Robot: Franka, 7 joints.
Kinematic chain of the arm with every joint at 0, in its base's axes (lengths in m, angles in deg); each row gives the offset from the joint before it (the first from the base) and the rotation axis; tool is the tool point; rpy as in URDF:
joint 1: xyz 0 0 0.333 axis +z
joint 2: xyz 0 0 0 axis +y
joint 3: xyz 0 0 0.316 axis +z
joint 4: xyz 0.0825 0 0 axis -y
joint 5: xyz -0.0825 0 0.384 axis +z
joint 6: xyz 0 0 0 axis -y
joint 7: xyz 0.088 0 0 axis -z
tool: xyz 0 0 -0.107 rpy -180 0 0
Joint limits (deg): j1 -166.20..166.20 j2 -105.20..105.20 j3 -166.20..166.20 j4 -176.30..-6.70 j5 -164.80..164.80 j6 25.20..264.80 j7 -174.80..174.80
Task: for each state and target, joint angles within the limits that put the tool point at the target. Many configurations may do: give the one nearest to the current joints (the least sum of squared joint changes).
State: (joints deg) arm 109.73 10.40 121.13 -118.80 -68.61 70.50 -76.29
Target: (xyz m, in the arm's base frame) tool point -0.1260 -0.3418 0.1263
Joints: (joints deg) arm 115.64 -33.89 154.18 -140.82 -62.09 90.78 -76.29
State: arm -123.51 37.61 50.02 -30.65 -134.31 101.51 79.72
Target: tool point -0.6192 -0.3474 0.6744
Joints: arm -145.80 58.85 49.25 -10.38 -130.12 76.18 79.72
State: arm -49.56 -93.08 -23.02 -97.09 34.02 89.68 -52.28
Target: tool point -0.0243 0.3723 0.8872
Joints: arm -68.38 -89.68 5.16 -85.63 40.00 94.19 -52.28
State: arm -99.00 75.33 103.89 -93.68 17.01 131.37 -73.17
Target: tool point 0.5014 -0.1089 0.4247
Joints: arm -99.80 75.73 97.79 -125.79 15.43 119.59 -73.17
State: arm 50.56 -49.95 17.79 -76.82 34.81 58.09 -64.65
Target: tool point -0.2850 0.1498 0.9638
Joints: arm 44.75 -45.00 29.34 -61.97 41.40 76.12 -64.65
